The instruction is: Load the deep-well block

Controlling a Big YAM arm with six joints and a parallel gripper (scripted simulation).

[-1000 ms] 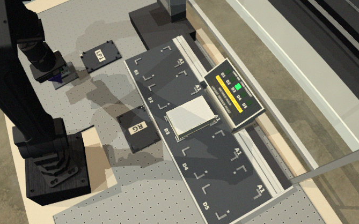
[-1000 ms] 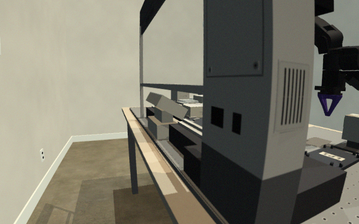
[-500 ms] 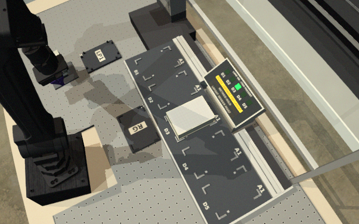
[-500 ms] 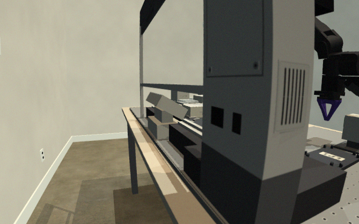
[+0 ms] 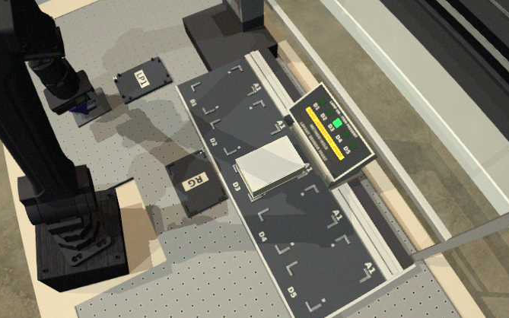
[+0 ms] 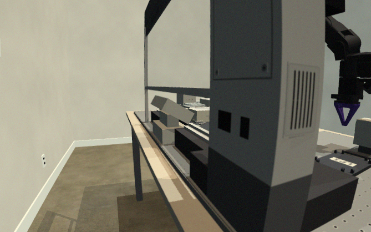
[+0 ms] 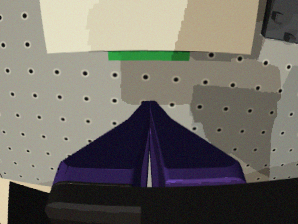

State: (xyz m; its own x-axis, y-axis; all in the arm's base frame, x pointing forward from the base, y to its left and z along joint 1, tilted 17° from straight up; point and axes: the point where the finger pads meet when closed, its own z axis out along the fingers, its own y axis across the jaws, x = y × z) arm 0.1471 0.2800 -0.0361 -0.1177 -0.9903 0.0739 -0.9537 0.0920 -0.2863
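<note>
My gripper is now 40 mm to the right of the ready key. From my hand the other things lie so: regrip nest RG: 110 mm ahead, 300 mm to the right, 80 mm below; then deep-well block: 250 mm ahead, 400 mm to the right; then LP1 pad: 170 mm ahead, 50 mm to the left, 80 mm below.
</note>
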